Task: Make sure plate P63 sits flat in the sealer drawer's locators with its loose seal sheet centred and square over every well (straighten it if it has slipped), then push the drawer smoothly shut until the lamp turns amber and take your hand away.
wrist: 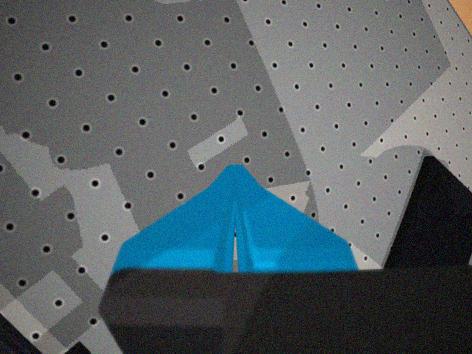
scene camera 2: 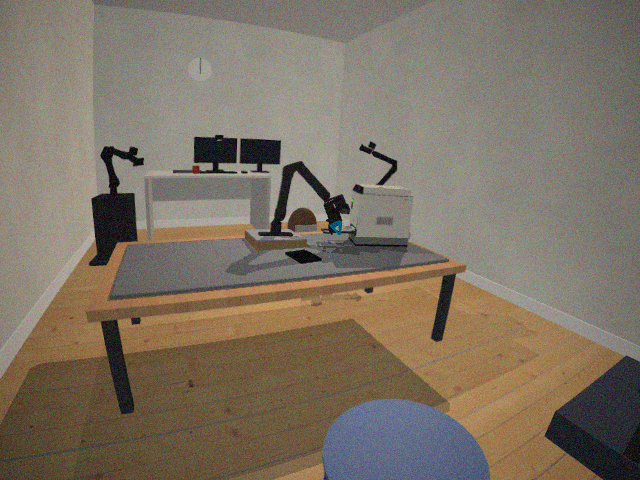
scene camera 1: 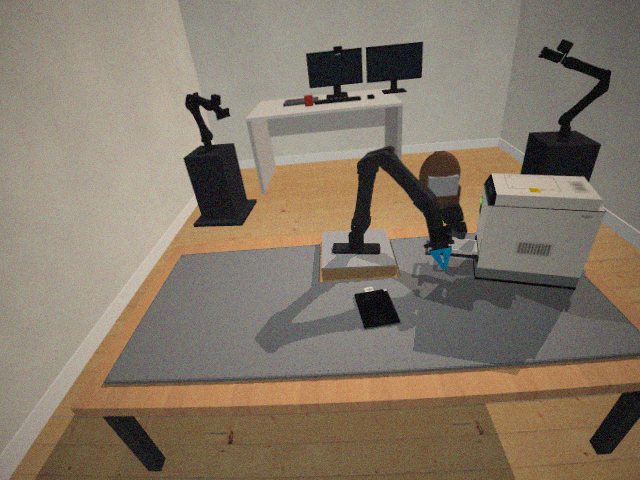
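Seen in the pictures: gripper, fingertip midpoint: [wrist: 235, 177] [scene camera 2: 339, 234] [scene camera 1: 444, 269]; arm's base at its link origin: [scene camera 2: 275, 234] [scene camera 1: 356, 249].
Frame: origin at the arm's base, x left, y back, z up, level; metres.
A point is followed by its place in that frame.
Observation:
The white sealer [scene camera 1: 537, 227] @[y -0.184, x 0.610, z 0.201 m] [scene camera 2: 382, 214] @[y -0.181, x 0.599, z 0.156 m] stands at the right back of the mat, with a small green lamp [scene camera 1: 481, 200] @[y 0.004, x 0.481, z 0.211 m] [scene camera 2: 352, 200] @[y -0.004, x 0.479, z 0.209 m] on its front edge. Its drawer [scene camera 1: 465, 253] @[y -0.099, x 0.420, z 0.040 m] sticks out to the left, towards the arm. A pale flat shape shows over the drawer, but plate P63, its seal sheet and their seating are too small and partly hidden to tell. My gripper [scene camera 1: 443, 264] @[y -0.199, x 0.324, z 0.043 m] [scene camera 2: 337, 231] @[y -0.199, x 0.324, z 0.043 m] [wrist: 235, 177] @[y -0.199, x 0.324, z 0.043 m] is shut, with blue fingertips together and nothing between them. It points down beside the drawer's outer end; whether it touches is unclear.
A black flat pad [scene camera 1: 377, 308] @[y -0.324, x 0.082, z -0.029 m] [scene camera 2: 303, 255] @[y -0.319, x 0.077, z -0.029 m] [wrist: 430, 220] @[y -0.326, x 0.115, z -0.029 m] lies on the grey mat [scene camera 1: 217, 330] @[y -0.431, x -0.473, z -0.041 m] [scene camera 2: 170, 273] @[y -0.449, x -0.566, z -0.041 m], left of the drawer and in front of the arm's base block [scene camera 1: 359, 272] @[y -0.126, x 0.016, z -0.025 m]. A brown rounded object [scene camera 1: 439, 164] [scene camera 2: 302, 217] stands behind the gripper.

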